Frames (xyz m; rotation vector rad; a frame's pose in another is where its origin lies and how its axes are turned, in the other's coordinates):
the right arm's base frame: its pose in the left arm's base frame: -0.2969 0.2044 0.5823 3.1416 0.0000 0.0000
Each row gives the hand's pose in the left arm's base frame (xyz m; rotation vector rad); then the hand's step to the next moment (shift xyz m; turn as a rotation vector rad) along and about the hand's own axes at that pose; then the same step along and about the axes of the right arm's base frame.
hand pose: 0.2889 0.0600 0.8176 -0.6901 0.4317 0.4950
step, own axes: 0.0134 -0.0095 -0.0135 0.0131 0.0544 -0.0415
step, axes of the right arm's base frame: 0.0132 0.0118 0.0118 -0.0288 -0.0114 0.0624
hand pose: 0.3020 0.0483 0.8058 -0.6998 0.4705 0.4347
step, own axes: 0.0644 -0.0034 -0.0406 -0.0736 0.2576 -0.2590
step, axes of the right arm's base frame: 0.0433 0.0164 0.0605 -0.2627 0.0194 0.2636
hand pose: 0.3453 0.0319 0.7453 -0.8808 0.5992 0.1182
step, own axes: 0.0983 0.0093 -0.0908 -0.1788 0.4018 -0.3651
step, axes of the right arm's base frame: 0.0382 0.0765 0.1033 -0.4457 -0.0081 0.3578
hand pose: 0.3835 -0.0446 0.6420 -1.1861 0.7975 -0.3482
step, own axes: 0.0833 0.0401 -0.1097 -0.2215 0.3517 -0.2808
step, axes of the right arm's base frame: -0.0273 0.1131 0.0839 -0.4070 -0.0746 0.2835
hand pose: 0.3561 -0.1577 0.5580 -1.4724 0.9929 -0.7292
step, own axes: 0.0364 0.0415 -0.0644 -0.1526 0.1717 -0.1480
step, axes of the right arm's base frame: -0.0475 0.0611 0.0348 -0.2282 -0.0710 0.1326
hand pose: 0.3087 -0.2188 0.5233 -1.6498 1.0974 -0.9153
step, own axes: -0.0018 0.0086 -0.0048 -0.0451 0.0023 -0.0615
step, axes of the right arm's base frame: -0.0071 0.0012 0.0069 -0.0713 -0.0244 -0.0122
